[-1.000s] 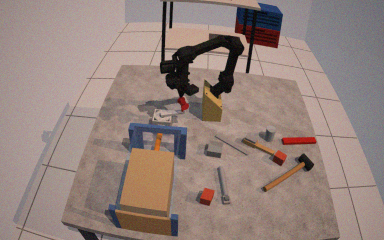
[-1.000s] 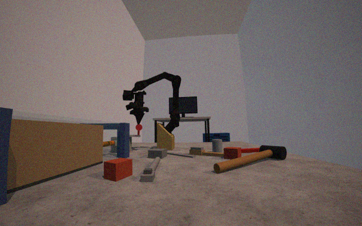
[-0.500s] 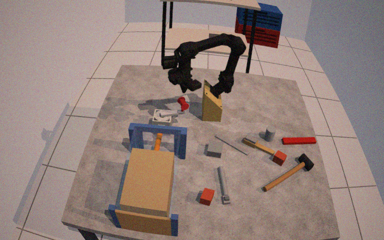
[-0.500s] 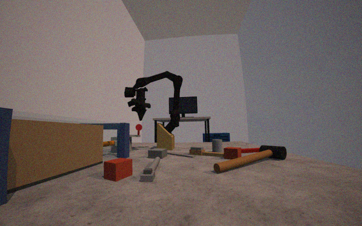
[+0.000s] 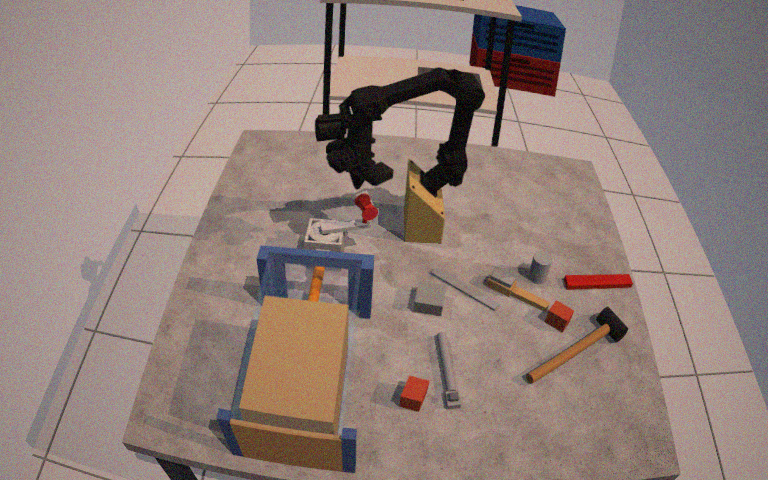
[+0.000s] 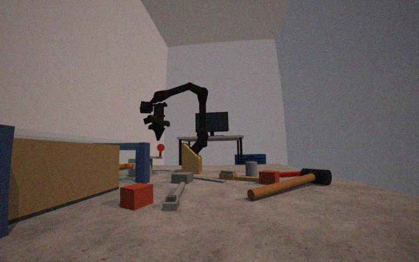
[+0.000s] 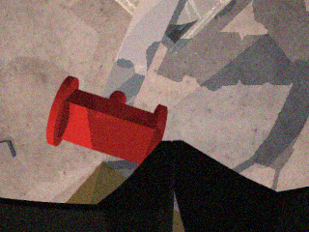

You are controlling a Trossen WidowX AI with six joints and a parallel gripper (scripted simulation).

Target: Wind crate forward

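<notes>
Now: the red knob 5 cm below my gripper tip, 2 cm to the left of it and 2 cm ahead of it. From my gripper tip the other things lie so: grey winch: 15 cm below, 8 cm to the right, 4 cm ahead; then grey crank arm: 8 cm below, 3 cm ahead, 1 cm to the right; then blue frame: 22 cm ahead, 8 cm below, 7 cm to the right.
</notes>
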